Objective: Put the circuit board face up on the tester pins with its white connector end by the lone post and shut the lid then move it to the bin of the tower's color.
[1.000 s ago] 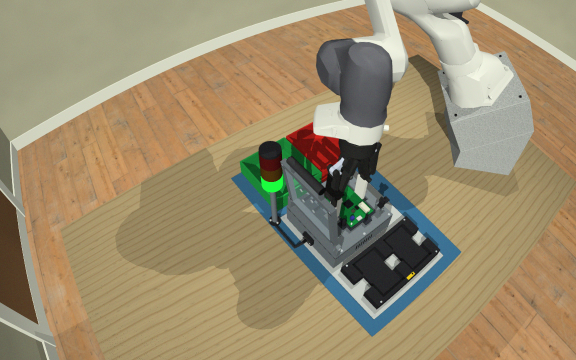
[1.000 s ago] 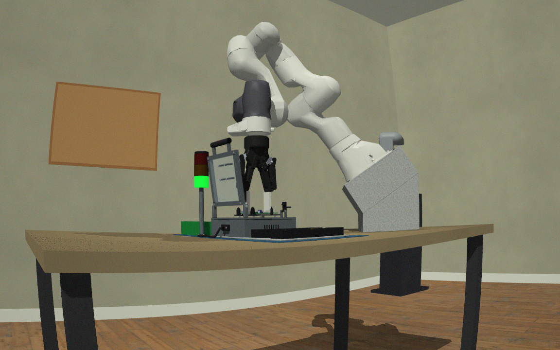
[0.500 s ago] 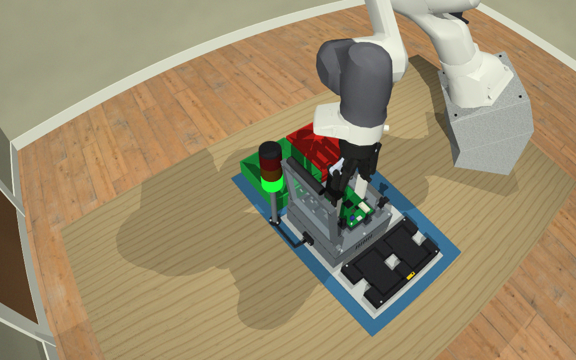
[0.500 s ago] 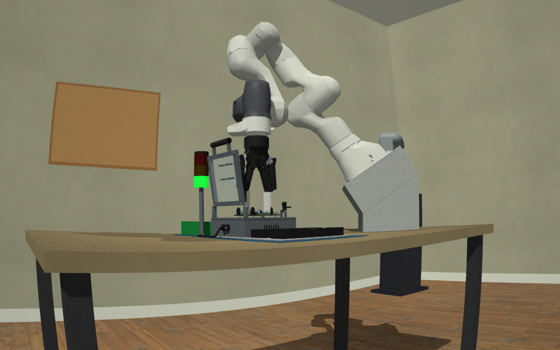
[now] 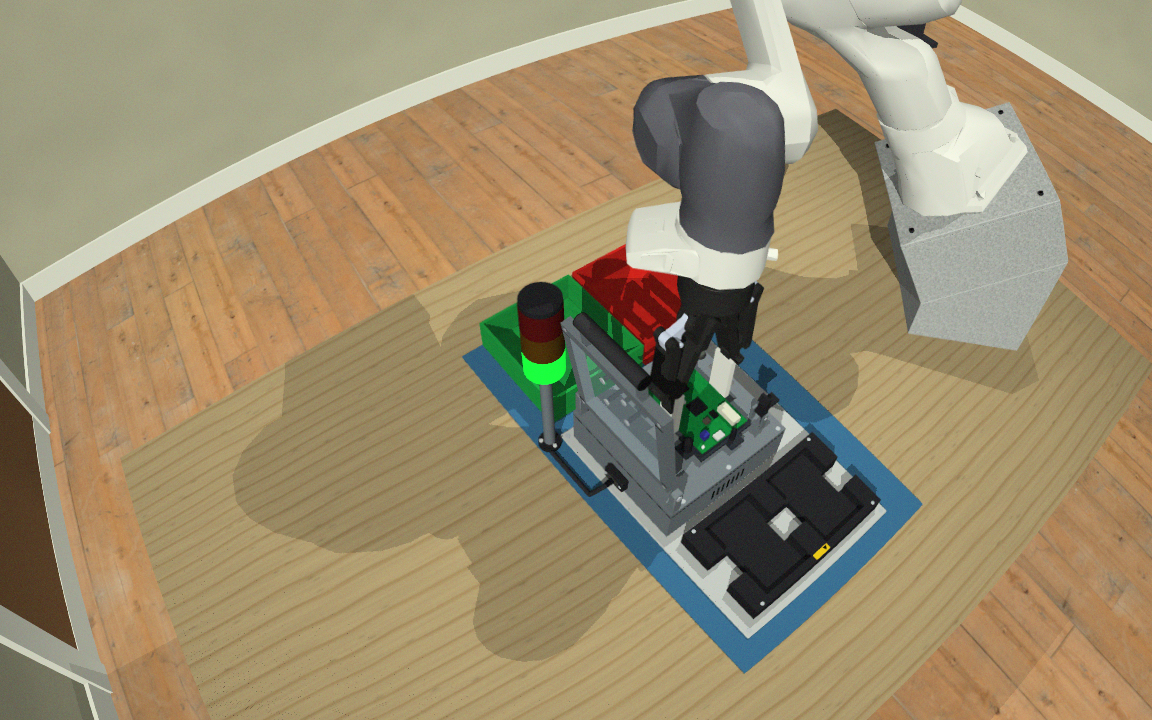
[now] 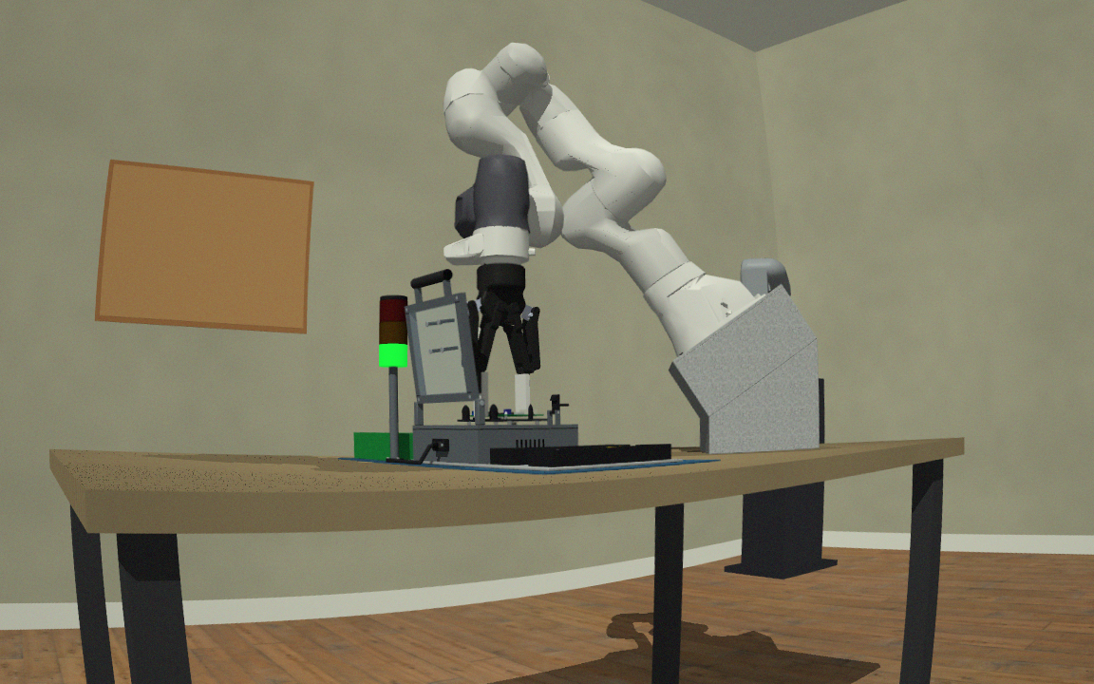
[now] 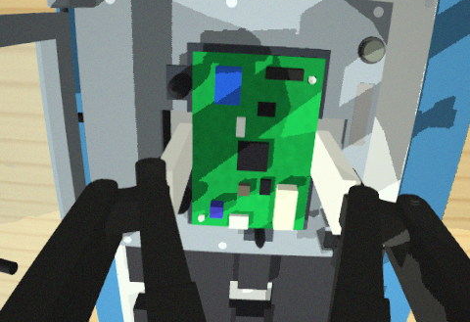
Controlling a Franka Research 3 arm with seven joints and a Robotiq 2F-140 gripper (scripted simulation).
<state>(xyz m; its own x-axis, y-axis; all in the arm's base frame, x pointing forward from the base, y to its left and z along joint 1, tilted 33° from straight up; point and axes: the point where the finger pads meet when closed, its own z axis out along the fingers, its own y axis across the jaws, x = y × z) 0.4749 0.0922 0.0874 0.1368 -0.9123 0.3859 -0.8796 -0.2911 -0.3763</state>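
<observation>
Now: the tester plate 10 mm to the left of my hand and 30 mm below it. From my hand the other things lie so: clear lid (110 mm ahead, 20 mm to the left, 80 mm above); then latch hook (70 mm behind, 50 mm to the left, 10 mm below); then green circuit board (20 mm below).
</observation>
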